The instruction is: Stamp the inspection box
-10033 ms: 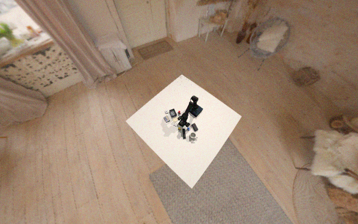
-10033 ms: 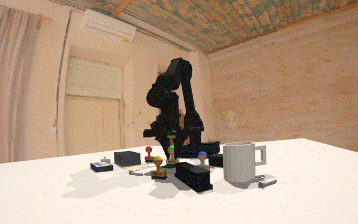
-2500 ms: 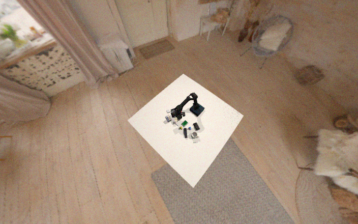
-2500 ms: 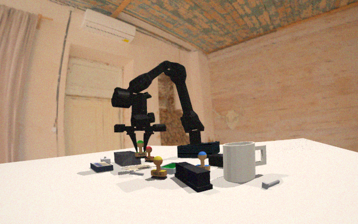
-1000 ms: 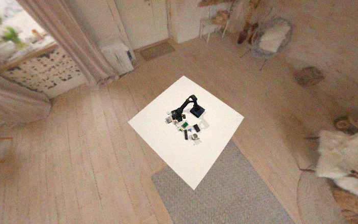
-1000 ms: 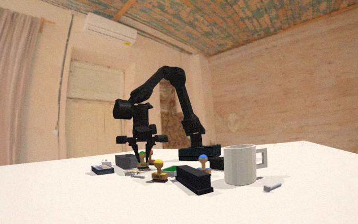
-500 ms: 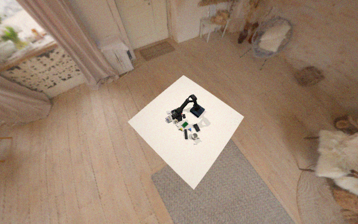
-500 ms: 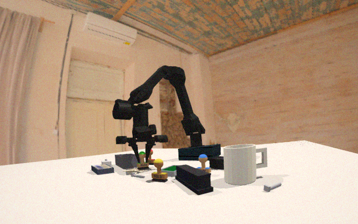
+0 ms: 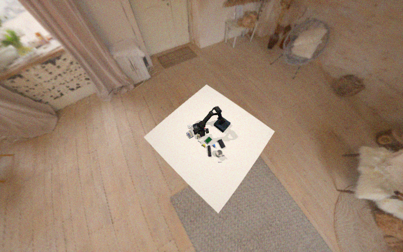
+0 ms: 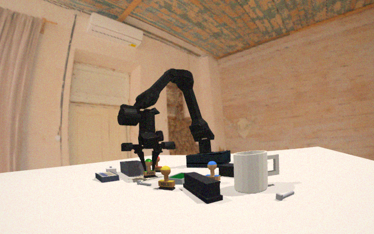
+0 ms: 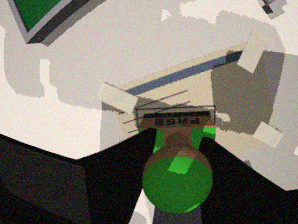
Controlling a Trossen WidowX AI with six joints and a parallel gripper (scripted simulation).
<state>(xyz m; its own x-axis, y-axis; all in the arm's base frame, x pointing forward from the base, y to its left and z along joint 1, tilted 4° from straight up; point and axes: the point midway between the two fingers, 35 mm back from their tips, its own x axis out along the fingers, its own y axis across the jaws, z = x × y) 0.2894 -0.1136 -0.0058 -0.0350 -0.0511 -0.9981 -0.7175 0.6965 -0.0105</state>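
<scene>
My gripper tip is 3 cm above the cream card and 1 cm short of it. Also, from my gripper tip: green ink pad 13 cm to the left, 2 cm below; grey box 11 cm to the right, 3 cm behind, 1 cm below; red-knobbed stamp 10 cm behind, 3 cm to the right.
</scene>
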